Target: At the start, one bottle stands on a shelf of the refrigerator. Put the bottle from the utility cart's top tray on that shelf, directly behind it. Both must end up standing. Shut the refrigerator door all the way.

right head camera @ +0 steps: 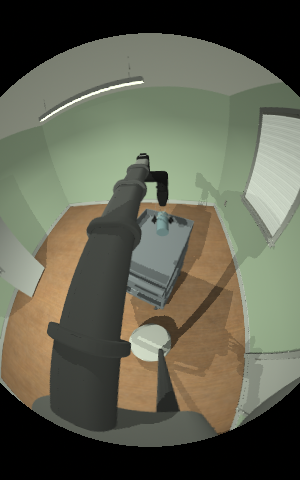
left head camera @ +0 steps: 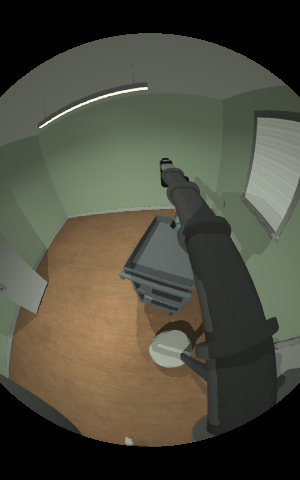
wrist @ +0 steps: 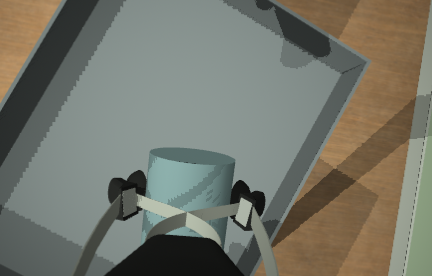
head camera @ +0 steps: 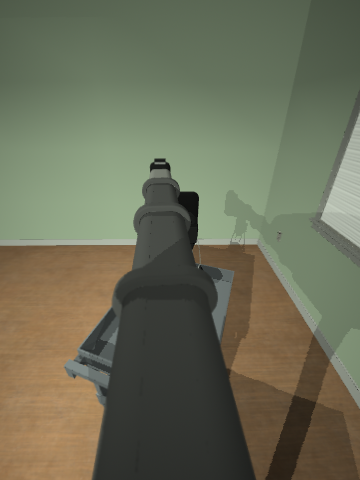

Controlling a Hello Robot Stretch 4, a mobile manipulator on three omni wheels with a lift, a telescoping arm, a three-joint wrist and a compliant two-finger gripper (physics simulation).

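Seen in the pictures: robot's base at its link origin: (right head camera: 150, 341) (left head camera: 169, 347).
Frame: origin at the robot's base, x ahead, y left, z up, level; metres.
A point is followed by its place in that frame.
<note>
The pale blue-green bottle (left head camera: 177, 224) {x 0.687, y -0.062, z 1.037 m} (right head camera: 162, 230) {x 0.615, y -0.088, z 1.019 m} (wrist: 192, 175) {x 0.747, y -0.089, z 1.054 m} is upright between the fingertips, well above the top tray. My gripper (right head camera: 162, 219) {x 0.721, y -0.088, z 0.984 m} (wrist: 189, 191) {x 0.721, y -0.088, z 0.984 m} is shut on it, one pad at each side; in the head camera view the arm hides most of the gripper and the bottle. The utility cart's grey-blue top tray (head camera: 225, 295) {x 0.828, y -0.296, z 0.766 m} (left head camera: 160, 250) {x 0.722, y 0.045, z 0.767 m} (right head camera: 157, 250) {x 0.665, y -0.056, z 0.766 m} (wrist: 200, 90) {x 0.857, y -0.090, z 0.767 m} lies below the bottle. The lower end of the bottle is hidden in the wrist view. The refrigerator, its shelf and the other bottle cannot be made out in these views.
A pale round disc (left head camera: 170, 349) {x -0.009, y 0.003, z 0.187 m} (right head camera: 150, 342) {x 0.001, y -0.008, z 0.187 m} is low on the near side of the cart. A light panel (left head camera: 22, 275) {x 0.577, y 1.946, z 0.520 m} (right head camera: 22, 272) {x 0.438, y 1.953, z 0.386 m} stands at the left wall. A window (head camera: 345, 200) {x 1.350, y -1.246, z 1.044 m} (left head camera: 277, 170) {x 1.051, y -1.227, z 1.403 m} (right head camera: 280, 170) {x 1.048, y -1.227, z 1.414 m} is on the right wall. A pale surface (right head camera: 275, 372) shows at lower right.
</note>
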